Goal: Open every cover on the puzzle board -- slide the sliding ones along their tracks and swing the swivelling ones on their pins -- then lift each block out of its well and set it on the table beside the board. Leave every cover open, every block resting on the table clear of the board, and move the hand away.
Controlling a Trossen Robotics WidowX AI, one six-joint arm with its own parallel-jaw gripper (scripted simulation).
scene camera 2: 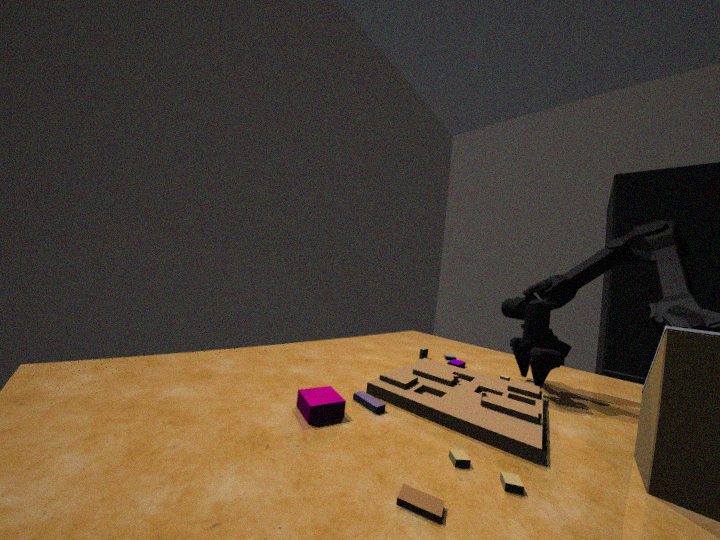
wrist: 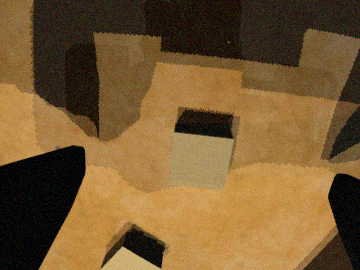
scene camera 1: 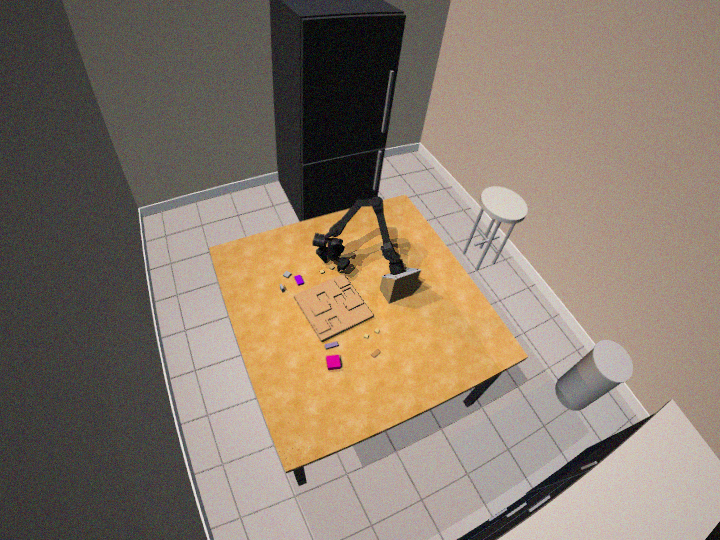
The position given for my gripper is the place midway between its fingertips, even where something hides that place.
My gripper point(scene camera 2: 530, 382) is open and holds nothing. I also see a pale block point(wrist: 200, 158) and a tan puzzle board point(scene camera 2: 458, 407).
My gripper is seen too in the wrist view point(wrist: 212, 174). The tan puzzle board is seen too in scene camera 1 point(scene camera 1: 339, 319).
